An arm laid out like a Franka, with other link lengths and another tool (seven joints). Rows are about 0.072 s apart.
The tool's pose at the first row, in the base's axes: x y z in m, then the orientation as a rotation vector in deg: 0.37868 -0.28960 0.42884 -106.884 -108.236 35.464
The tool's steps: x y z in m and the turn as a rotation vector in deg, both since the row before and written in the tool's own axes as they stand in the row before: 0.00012 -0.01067 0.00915 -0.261 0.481 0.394; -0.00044 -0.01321 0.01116 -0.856 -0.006 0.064; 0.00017 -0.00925 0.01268 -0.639 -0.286 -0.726; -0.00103 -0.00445 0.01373 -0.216 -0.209 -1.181; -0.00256 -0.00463 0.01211 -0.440 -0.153 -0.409; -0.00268 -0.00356 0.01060 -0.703 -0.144 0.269; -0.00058 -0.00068 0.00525 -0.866 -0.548 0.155; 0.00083 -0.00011 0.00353 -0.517 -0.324 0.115; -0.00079 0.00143 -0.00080 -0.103 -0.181 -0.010
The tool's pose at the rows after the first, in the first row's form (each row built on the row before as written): 0.36469 -0.28976 0.42753 -107.446 -107.777 34.871; 0.34747 -0.29036 0.42597 -108.048 -108.277 34.184; 0.33270 -0.29038 0.42067 -107.690 -109.470 33.718; 0.32143 -0.29175 0.41170 -106.574 -110.716 33.386; 0.31102 -0.29476 0.40413 -106.411 -111.429 33.038; 0.30241 -0.29787 0.39717 -107.134 -111.746 32.656; 0.29907 -0.29863 0.39309 -107.859 -112.515 32.516; 0.29711 -0.29794 0.39012 -108.316 -112.953 32.434; 0.29878 -0.29865 0.39009 -108.380 -113.141 32.531
